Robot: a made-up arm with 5 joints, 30 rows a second.
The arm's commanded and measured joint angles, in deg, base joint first. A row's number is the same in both.
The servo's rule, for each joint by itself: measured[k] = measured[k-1] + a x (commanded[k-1-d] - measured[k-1]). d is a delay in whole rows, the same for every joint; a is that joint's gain. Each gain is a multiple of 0.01, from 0.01 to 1. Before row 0 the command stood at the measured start. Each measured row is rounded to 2 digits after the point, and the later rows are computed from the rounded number. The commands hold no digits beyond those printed.
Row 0, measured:
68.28, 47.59, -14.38, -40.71, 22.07
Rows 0 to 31, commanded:
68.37, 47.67, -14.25, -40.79, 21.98
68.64, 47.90, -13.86, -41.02, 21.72
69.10, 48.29, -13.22, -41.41, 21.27
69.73, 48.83, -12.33, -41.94, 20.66
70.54, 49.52, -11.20, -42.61, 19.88
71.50, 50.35, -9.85, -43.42, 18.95
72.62, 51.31, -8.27, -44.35, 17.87
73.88, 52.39, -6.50, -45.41, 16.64
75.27, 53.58, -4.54, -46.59, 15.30
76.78, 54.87, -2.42, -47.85, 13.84
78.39, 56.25, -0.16, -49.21, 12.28
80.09, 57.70, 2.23, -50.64, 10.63
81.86, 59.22, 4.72, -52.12, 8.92
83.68, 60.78, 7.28, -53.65, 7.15
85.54, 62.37, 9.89, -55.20, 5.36
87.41, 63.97, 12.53, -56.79, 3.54
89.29, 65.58, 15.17, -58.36, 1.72
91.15, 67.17, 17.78, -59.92, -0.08
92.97, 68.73, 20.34, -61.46, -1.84
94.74, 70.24, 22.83, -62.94, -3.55
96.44, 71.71, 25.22, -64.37, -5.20
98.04, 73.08, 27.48, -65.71, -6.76
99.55, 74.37, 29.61, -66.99, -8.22
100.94, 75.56, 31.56, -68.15, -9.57
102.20, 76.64, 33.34, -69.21, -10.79
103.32, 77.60, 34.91, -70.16, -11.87
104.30, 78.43, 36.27, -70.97, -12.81
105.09, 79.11, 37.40, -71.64, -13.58
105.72, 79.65, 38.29, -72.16, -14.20
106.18, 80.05, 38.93, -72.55, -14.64
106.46, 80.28, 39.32, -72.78, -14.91
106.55, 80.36, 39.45, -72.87, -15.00
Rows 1 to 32, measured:
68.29, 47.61, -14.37, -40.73, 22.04
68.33, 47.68, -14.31, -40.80, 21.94
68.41, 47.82, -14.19, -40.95, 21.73
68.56, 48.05, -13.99, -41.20, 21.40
68.78, 48.39, -13.68, -41.55, 20.93
69.08, 48.84, -13.26, -42.02, 20.32
69.47, 49.41, -12.71, -42.60, 19.56
69.96, 50.10, -12.03, -43.30, 18.65
70.54, 50.90, -11.21, -44.12, 17.61
71.23, 51.81, -10.24, -45.05, 16.44
72.02, 52.83, -9.13, -46.09, 15.15
72.91, 53.95, -7.88, -47.23, 13.75
73.89, 55.16, -6.49, -48.45, 12.25
74.97, 56.45, -4.98, -49.75, 10.67
76.13, 57.81, -3.34, -51.11, 9.02
77.37, 59.23, -1.59, -52.53, 7.32
78.68, 60.69, 0.25, -53.99, 5.58
80.05, 62.18, 2.18, -55.47, 3.83
81.47, 63.69, 4.18, -56.97, 2.07
82.93, 65.20, 6.23, -58.46, 0.33
84.42, 66.70, 8.32, -59.94, -1.38
85.92, 68.17, 10.43, -61.38, -3.05
87.42, 69.60, 12.54, -62.78, -4.65
88.91, 70.97, 14.63, -64.12, -6.18
90.37, 72.27, 16.69, -65.39, -7.61
91.79, 73.50, 18.69, -66.58, -8.93
93.17, 74.63, 20.62, -67.68, -10.13
94.48, 75.66, 22.47, -68.67, -11.20
95.72, 76.58, 24.21, -69.54, -12.13
96.87, 77.38, 25.83, -70.29, -12.91
97.92, 78.05, 27.31, -70.91, -13.53
98.87, 78.58, 28.65, -71.40, -13.99
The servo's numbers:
d 0
a 0.11 0.23 0.11 0.25 0.31

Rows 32 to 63, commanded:
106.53, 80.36, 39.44, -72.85, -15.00
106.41, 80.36, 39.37, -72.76, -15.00
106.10, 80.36, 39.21, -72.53, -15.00
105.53, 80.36, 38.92, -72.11, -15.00
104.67, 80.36, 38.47, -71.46, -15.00
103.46, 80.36, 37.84, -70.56, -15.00
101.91, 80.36, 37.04, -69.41, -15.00
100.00, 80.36, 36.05, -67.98, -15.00
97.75, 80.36, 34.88, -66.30, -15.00
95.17, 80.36, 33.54, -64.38, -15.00
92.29, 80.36, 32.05, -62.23, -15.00
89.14, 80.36, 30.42, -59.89, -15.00
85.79, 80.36, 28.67, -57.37, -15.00
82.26, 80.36, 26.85, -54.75, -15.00
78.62, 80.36, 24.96, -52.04, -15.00
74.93, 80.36, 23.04, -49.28, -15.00
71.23, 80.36, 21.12, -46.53, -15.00
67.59, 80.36, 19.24, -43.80, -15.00
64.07, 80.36, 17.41, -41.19, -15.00
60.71, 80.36, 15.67, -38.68, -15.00
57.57, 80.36, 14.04, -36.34, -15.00
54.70, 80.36, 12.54, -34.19, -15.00
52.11, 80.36, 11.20, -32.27, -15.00
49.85, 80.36, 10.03, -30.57, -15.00
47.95, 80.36, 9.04, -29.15, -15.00
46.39, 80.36, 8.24, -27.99, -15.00
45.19, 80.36, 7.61, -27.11, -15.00
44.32, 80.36, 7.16, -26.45, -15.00
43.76, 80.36, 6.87, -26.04, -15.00
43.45, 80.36, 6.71, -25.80, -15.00
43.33, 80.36, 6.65, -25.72, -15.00
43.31, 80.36, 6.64, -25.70, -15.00
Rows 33 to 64, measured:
99.71, 78.99, 29.84, -71.76, -14.30
100.45, 79.31, 30.89, -72.01, -14.52
101.07, 79.55, 31.81, -72.14, -14.67
101.56, 79.74, 32.59, -72.13, -14.77
101.90, 79.88, 33.24, -71.96, -14.84
102.07, 79.99, 33.75, -71.61, -14.89
102.05, 80.08, 34.11, -71.06, -14.92
101.82, 80.14, 34.32, -70.29, -14.94
101.37, 80.19, 34.38, -69.29, -14.96
100.69, 80.23, 34.29, -68.06, -14.97
99.77, 80.26, 34.04, -66.60, -14.98
98.60, 80.28, 33.64, -64.92, -14.99
97.19, 80.30, 33.09, -63.03, -14.99
95.55, 80.31, 32.40, -60.96, -14.99
93.69, 80.32, 31.58, -58.73, -14.99
91.63, 80.33, 30.64, -56.37, -14.99
89.39, 80.34, 29.59, -53.91, -14.99
86.99, 80.34, 28.45, -51.38, -14.99
84.47, 80.34, 27.24, -48.83, -14.99
81.86, 80.34, 25.97, -46.29, -14.99
79.19, 80.34, 24.66, -43.80, -14.99
76.50, 80.34, 23.33, -41.40, -14.99
73.82, 80.34, 22.00, -39.12, -14.99
71.18, 80.34, 20.68, -36.98, -14.99
68.62, 80.34, 19.40, -35.02, -14.99
66.17, 80.34, 18.17, -33.26, -14.99
63.86, 80.34, 17.01, -31.72, -14.99
61.71, 80.34, 15.93, -30.40, -14.99
59.74, 80.34, 14.93, -29.31, -14.99
57.95, 80.34, 14.03, -28.43, -14.99
56.34, 80.34, 13.22, -27.75, -14.99
54.91, 80.34, 12.50, -27.24, -14.99

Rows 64 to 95, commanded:
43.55, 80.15, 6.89, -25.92, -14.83
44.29, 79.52, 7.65, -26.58, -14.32
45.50, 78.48, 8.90, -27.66, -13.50
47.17, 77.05, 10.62, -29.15, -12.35
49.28, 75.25, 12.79, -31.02, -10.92
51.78, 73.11, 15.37, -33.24, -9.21
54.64, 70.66, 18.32, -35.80, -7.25
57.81, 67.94, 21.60, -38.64, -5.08
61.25, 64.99, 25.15, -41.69, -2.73
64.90, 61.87, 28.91, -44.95, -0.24
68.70, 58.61, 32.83, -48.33, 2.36
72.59, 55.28, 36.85, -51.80, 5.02
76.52, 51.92, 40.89, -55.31, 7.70
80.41, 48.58, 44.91, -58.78, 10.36
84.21, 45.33, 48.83, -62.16, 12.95
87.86, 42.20, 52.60, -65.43, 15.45
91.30, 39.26, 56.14, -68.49, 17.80
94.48, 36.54, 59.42, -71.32, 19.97
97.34, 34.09, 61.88, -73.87, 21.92
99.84, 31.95, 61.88, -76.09, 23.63
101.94, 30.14, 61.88, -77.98, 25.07
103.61, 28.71, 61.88, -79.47, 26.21
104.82, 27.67, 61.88, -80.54, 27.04
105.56, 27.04, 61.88, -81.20, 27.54
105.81, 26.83, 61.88, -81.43, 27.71
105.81, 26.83, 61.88, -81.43, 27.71
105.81, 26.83, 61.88, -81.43, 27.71
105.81, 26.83, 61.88, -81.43, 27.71
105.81, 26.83, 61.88, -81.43, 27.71
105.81, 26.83, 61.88, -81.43, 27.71
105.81, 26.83, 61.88, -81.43, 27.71
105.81, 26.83, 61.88, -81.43, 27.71
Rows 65 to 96, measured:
53.66, 80.30, 11.88, -26.91, -14.94
52.63, 80.12, 11.41, -26.83, -14.75
51.85, 79.74, 11.13, -27.04, -14.36
51.34, 79.12, 11.07, -27.57, -13.74
51.11, 78.23, 11.26, -28.43, -12.87
51.18, 77.05, 11.71, -29.63, -11.74
51.56, 75.58, 12.44, -31.17, -10.35
52.25, 73.82, 13.45, -33.04, -8.72
53.24, 71.79, 14.74, -35.20, -6.86
54.52, 69.51, 16.30, -37.64, -4.81
56.08, 67.00, 18.12, -40.31, -2.59
57.90, 64.30, 20.18, -43.18, -0.23
59.95, 61.45, 22.46, -46.21, 2.23
62.20, 58.49, 24.93, -49.35, 4.75
64.62, 55.46, 27.56, -52.55, 7.29
67.18, 52.41, 30.31, -55.77, 9.82
69.83, 49.39, 33.15, -58.95, 12.29
72.54, 46.43, 36.04, -62.04, 14.67
75.27, 43.59, 38.88, -65.00, 16.92
77.97, 40.91, 41.41, -67.77, 19.00
80.61, 38.43, 43.66, -70.32, 20.88
83.14, 36.19, 45.66, -72.61, 22.53
85.52, 34.23, 47.44, -74.59, 23.93
87.72, 32.58, 49.03, -76.24, 25.05
89.71, 31.26, 50.44, -77.54, 25.87
91.48, 30.24, 51.70, -78.51, 26.44
93.06, 29.46, 52.82, -79.24, 26.83
94.46, 28.86, 53.82, -79.79, 27.10
95.71, 28.39, 54.71, -80.20, 27.29
96.82, 28.03, 55.50, -80.51, 27.42
97.81, 27.75, 56.20, -80.74, 27.51
98.69, 27.54, 56.82, -80.91, 27.57

